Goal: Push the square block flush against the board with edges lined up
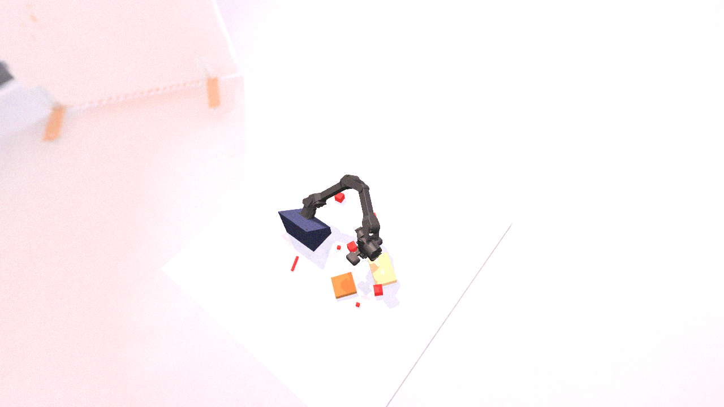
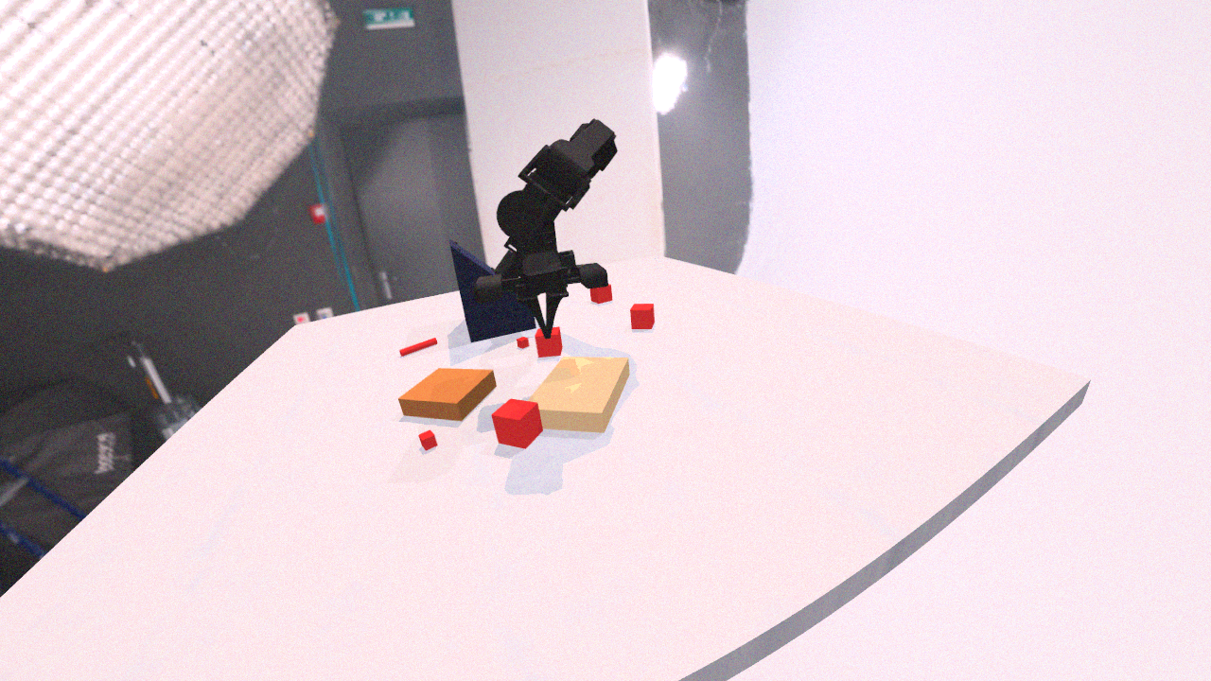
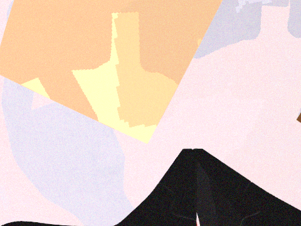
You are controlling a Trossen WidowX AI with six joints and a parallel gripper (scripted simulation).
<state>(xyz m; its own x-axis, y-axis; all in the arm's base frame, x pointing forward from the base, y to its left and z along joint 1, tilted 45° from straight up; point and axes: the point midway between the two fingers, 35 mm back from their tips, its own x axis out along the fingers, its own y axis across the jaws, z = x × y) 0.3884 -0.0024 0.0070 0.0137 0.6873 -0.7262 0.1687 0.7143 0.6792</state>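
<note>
The orange square block lies 16 cm to the right of my gripper tip, 5 cm below it and 1 cm behind it. Also, from my gripper tip: tan board: 9 cm ahead, 5 cm below, 2 cm to the left; red stick: 29 cm behind, 22 cm to the right, 6 cm below.
</note>
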